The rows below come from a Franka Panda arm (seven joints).
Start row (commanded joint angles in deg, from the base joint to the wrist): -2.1 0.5 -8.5 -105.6 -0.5 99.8 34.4
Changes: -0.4 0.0 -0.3 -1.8 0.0 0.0 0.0; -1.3 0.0 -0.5 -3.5 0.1 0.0 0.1; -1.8 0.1 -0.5 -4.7 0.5 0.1 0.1; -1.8 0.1 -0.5 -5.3 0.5 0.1 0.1; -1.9 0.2 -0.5 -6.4 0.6 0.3 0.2; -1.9 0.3 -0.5 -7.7 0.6 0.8 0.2; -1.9 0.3 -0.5 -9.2 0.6 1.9 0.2; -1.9 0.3 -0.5 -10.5 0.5 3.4 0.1; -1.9 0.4 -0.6 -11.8 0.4 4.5 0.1; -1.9 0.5 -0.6 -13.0 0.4 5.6 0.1
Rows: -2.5 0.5 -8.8 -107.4 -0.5 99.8 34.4; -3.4 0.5 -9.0 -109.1 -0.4 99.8 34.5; -3.9 0.6 -9.0 -110.3 0.0 99.9 34.5; -3.9 0.6 -9.0 -110.9 0.0 99.9 34.5; -4.0 0.7 -9.0 -112.0 0.1 100.1 34.6; -4.0 0.8 -9.0 -113.3 0.1 100.6 34.6; -4.0 0.8 -9.0 -114.8 0.1 101.7 34.6; -4.0 0.8 -9.0 -116.1 0.0 103.2 34.5; -4.0 0.9 -9.1 -117.4 -0.1 104.3 34.5; -4.0 1.0 -9.1 -118.6 -0.1 105.4 34.5
